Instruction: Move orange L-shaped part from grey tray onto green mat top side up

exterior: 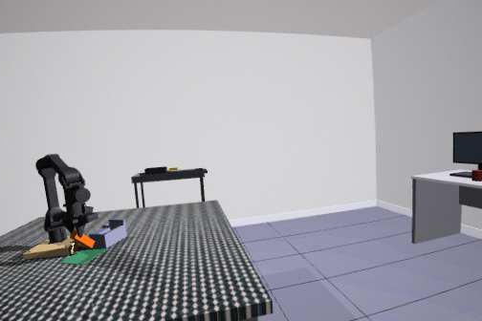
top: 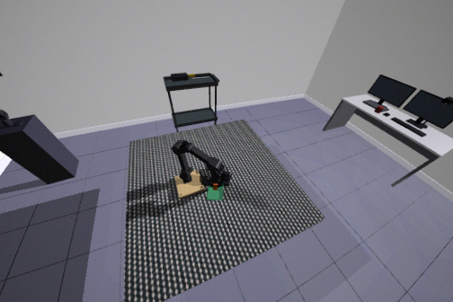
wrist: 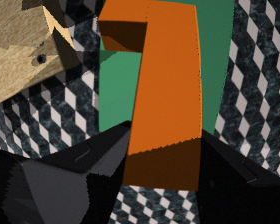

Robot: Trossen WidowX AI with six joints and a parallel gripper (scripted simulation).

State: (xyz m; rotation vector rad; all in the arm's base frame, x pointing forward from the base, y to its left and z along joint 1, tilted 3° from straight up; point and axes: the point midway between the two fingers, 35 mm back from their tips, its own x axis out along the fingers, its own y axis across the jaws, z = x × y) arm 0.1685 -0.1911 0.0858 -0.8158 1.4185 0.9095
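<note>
The orange L-shaped part lies 40 mm to the left of my gripper tip and 30 mm below it. Round my gripper tip: green mat: 110 mm below, 20 mm to the left, 10 mm ahead.
</note>
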